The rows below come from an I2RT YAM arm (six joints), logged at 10 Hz.
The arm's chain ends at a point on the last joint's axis. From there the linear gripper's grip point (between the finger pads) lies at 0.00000 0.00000 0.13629 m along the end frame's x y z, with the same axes.
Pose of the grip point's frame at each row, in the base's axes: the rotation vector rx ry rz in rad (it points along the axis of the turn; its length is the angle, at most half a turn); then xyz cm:
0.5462, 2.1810, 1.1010, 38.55, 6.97, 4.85
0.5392, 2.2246, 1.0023, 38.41, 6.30, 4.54
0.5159, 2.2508, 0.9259, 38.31, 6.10, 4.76
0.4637, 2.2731, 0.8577, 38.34, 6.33, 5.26
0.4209, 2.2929, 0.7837, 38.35, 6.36, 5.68
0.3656, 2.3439, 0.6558, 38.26, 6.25, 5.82
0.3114, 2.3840, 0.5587, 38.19, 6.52, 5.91
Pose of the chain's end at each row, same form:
0.5462, 2.1810, 1.1010, 29.12, -0.67, 11.04
0.5392, 2.2246, 1.0023, 29.01, -0.70, 11.50
0.5159, 2.2508, 0.9259, 28.92, -0.41, 12.19
0.4637, 2.2731, 0.8577, 29.00, 0.16, 13.03
0.4209, 2.2929, 0.7837, 29.02, 0.64, 13.80
0.3656, 2.3439, 0.6558, 29.14, 1.38, 14.69
0.3114, 2.3840, 0.5587, 29.29, 2.28, 15.32

